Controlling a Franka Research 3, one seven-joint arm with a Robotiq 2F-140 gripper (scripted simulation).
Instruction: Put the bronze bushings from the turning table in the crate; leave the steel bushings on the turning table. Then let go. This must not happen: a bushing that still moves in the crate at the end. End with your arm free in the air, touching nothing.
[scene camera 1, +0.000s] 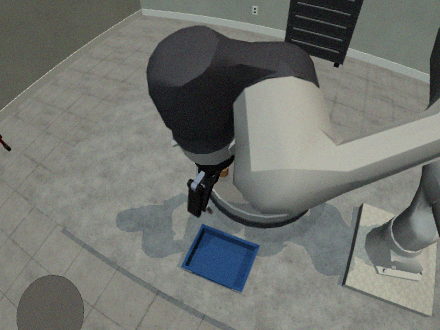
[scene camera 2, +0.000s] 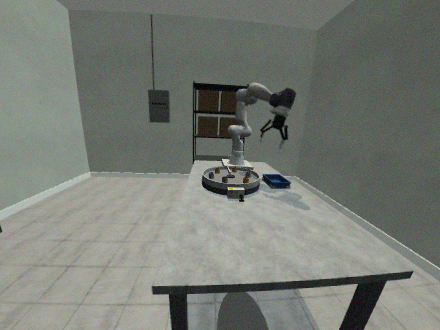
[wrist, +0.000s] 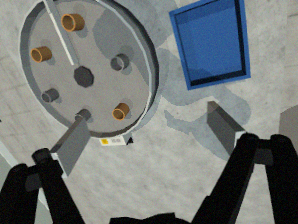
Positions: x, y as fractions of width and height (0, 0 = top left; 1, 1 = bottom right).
Labels:
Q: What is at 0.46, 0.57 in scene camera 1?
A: My gripper.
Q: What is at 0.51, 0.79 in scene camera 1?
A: A blue crate.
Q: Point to a round grey turning table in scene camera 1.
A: At 0.51, 0.57

